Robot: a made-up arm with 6 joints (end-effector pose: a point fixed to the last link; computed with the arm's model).
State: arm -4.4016 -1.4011 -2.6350 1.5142 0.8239 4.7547
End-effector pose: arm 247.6 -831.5 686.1 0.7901 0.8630 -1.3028
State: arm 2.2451 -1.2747 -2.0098 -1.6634 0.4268 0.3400
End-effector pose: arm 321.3 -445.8 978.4 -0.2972 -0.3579 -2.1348
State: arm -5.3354 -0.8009 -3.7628 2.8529 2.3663 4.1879
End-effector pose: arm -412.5 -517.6 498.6 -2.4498 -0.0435 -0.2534
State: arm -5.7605 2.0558 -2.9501 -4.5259 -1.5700 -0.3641
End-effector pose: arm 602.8 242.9 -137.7 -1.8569 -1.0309 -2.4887
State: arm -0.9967 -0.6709 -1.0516 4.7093 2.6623 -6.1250
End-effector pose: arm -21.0 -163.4 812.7 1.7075 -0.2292 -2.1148
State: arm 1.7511 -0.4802 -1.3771 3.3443 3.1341 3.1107
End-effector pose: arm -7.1 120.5 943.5 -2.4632 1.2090 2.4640
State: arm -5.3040 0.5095 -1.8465 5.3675 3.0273 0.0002
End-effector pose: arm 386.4 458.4 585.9 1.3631 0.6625 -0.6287
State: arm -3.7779 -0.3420 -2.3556 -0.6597 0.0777 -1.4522
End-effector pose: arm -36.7 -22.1 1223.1 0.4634 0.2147 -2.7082
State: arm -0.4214 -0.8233 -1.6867 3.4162 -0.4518 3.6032
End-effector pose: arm 22.4 21.1 990.4 -0.8351 -0.7781 -2.4231
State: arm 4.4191 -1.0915 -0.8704 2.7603 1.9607 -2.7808
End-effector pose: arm 46.9 10.7 896.2 0.7134 0.5394 1.8433
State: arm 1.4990 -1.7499 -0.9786 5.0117 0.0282 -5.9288
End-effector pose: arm -90.8 -337.9 778.8 0.3273 -0.2716 -2.6105
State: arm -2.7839 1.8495 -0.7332 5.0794 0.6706 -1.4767
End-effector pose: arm 27.1 10.9 -220.9 -1.8050 -0.9036 -0.4016
